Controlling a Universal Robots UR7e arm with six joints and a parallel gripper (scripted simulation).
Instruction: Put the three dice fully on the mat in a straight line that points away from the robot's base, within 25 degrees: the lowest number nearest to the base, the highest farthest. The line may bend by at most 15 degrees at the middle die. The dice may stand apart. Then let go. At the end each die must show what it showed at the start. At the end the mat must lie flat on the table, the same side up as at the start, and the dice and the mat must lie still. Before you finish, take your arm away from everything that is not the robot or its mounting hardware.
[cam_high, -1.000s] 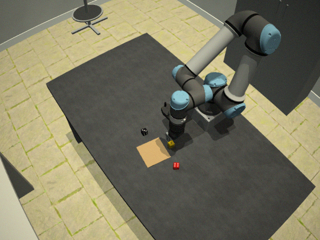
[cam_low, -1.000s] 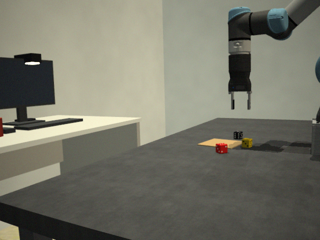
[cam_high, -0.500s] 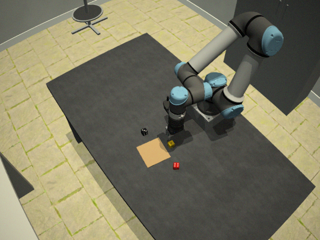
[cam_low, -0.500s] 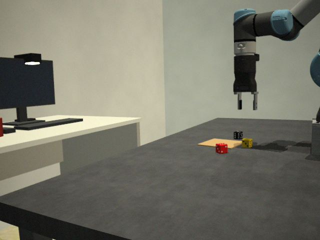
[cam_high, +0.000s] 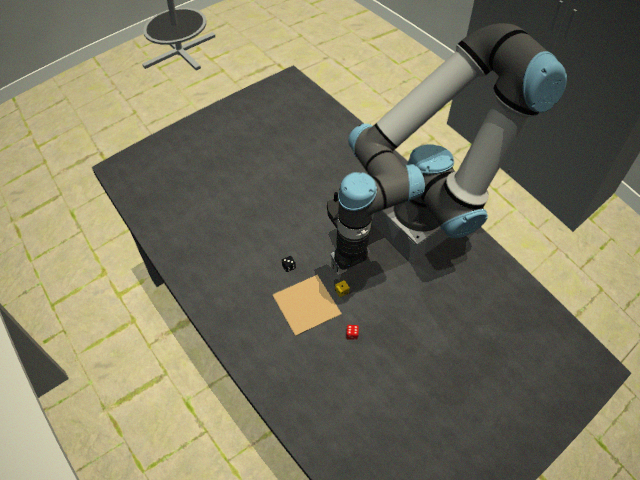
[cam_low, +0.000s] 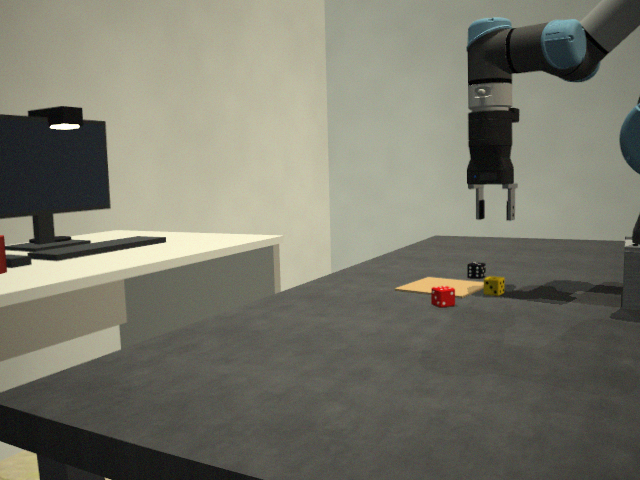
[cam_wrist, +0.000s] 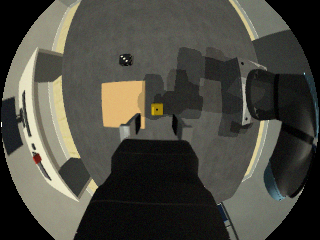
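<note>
Now: hand 14 cm above the yellow die. Also, from my hand: tan mat: 15 cm below, 11 cm ahead, 2 cm to the right; then black die: 15 cm to the right, 14 cm below, 8 cm ahead; then red die: 14 cm below, 13 cm to the left, 5 cm ahead.
</note>
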